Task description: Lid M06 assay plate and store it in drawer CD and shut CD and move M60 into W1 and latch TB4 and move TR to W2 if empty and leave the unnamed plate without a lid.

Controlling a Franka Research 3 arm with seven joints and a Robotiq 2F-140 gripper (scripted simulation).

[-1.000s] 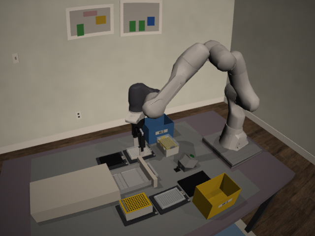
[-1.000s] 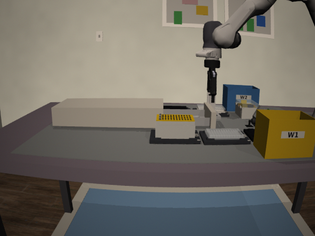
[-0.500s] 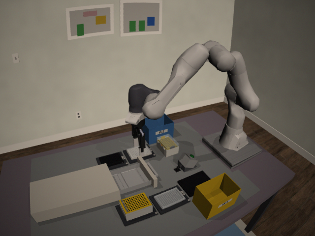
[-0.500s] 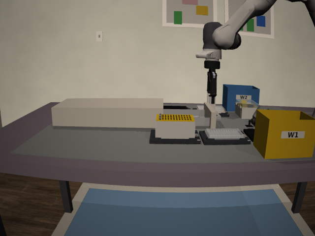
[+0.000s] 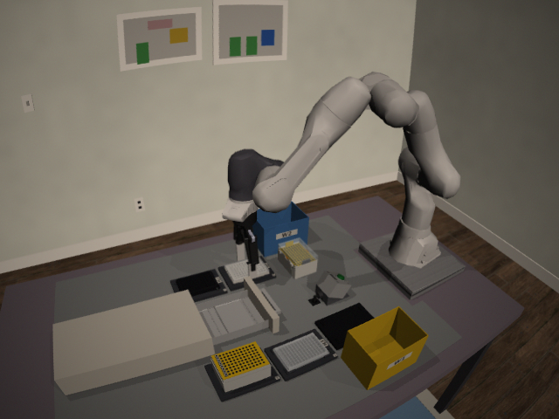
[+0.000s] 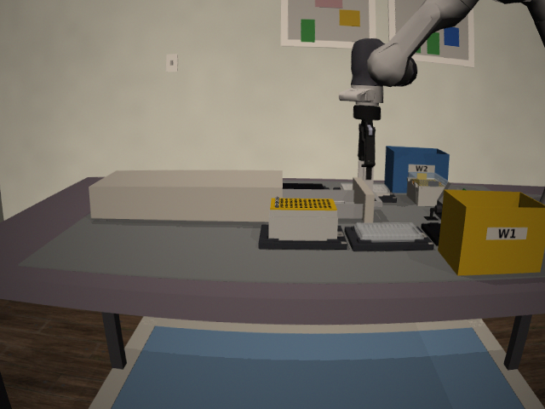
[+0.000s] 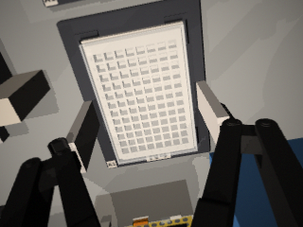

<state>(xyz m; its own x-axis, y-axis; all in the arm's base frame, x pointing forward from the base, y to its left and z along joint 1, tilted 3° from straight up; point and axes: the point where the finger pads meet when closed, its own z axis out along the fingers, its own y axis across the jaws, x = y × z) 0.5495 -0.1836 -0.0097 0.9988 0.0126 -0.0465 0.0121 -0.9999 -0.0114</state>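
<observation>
My hand is 30 mm above the white plate. The rest, counted from my hand: blue bin W2: 180 mm behind, 130 mm to the right, 10 mm below; then black plate: 180 mm ahead, 10 mm to the left, 30 mm below; then tip box TB4: 170 mm behind, 30 mm to the left, 10 mm below.
</observation>
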